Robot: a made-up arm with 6 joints. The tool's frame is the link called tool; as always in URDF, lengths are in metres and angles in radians.
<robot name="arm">
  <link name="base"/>
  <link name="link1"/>
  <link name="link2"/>
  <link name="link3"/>
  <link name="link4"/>
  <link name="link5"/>
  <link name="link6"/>
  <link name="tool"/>
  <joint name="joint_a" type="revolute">
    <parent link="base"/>
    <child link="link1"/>
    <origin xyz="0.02 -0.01 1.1"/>
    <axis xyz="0 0 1"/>
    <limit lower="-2.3" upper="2.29" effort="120" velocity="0.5"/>
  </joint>
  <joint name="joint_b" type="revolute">
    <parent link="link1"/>
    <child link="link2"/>
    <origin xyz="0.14 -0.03 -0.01"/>
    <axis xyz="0 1 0"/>
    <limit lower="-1.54" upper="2.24" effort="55" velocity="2"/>
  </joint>
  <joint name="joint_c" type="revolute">
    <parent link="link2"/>
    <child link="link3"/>
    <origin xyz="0 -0.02 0.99"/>
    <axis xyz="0 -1 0"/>
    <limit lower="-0.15" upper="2.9" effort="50" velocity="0.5"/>
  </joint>
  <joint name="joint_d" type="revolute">
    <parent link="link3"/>
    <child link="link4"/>
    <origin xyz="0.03 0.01 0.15"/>
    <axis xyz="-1 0 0"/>
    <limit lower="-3.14" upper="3.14" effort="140" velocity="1.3"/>
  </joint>
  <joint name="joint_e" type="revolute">
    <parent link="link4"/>
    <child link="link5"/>
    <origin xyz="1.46 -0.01 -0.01"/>
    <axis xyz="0 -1 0"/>
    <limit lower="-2.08" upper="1.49" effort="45" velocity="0.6"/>
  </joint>
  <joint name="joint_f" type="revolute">
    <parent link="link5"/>
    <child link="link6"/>
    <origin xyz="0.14 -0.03 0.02"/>
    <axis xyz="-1 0 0"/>
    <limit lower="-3.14" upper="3.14" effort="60" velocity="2.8"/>
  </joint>
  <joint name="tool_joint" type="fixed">
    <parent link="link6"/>
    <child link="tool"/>
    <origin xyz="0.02 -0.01 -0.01"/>
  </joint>
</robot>
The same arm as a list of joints. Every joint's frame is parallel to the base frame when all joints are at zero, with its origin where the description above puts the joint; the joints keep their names.
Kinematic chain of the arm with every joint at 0, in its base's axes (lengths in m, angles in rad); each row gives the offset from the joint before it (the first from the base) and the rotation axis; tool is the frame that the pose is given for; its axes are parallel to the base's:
joint_a: xyz 0.02 -0.01 1.1 axis +z
joint_b: xyz 0.14 -0.03 -0.01 axis +y
joint_c: xyz 0 -0.02 0.99 axis -y
joint_d: xyz 0.03 0.01 0.15 axis -x
joint_e: xyz 1.46 -0.01 -0.01 axis -y
joint_f: xyz 0.14 -0.03 0.02 axis -x
tool: xyz 0.02 -0.01 -0.01
Joint limits (rad, base to tool): -2.3..2.29 -1.54..2.24 -0.15..2.9 -3.14..3.14 -2.08..1.49 -3.14..3.14

